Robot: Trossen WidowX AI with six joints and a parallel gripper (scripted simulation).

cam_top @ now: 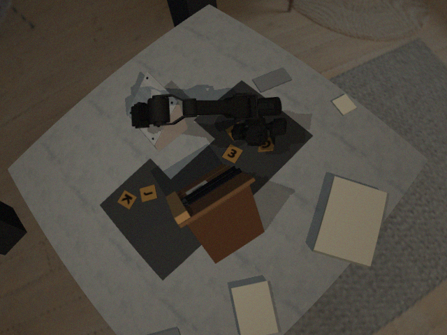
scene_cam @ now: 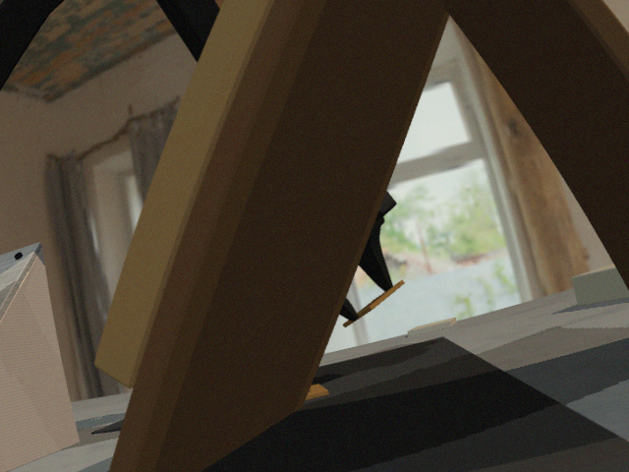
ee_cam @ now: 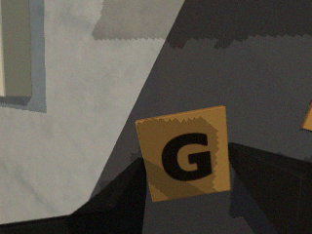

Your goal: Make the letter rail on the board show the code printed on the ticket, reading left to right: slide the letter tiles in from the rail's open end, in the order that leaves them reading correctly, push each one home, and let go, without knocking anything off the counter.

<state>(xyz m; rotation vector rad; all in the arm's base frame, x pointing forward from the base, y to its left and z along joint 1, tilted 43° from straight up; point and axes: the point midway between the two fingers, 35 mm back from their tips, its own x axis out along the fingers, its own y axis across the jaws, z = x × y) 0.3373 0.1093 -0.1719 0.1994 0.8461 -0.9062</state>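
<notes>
My gripper tip is now 50 mm past the white ticket, 290 mm to the left of it and 30 mm below it. Round my gripper tip: cream block (400 mm ahead, 50 mm below); dark mat (150 mm behind, 200 mm to the right, 70 mm below); cream pad (90 mm ahead, 380 mm to the left, 60 mm below).
</notes>
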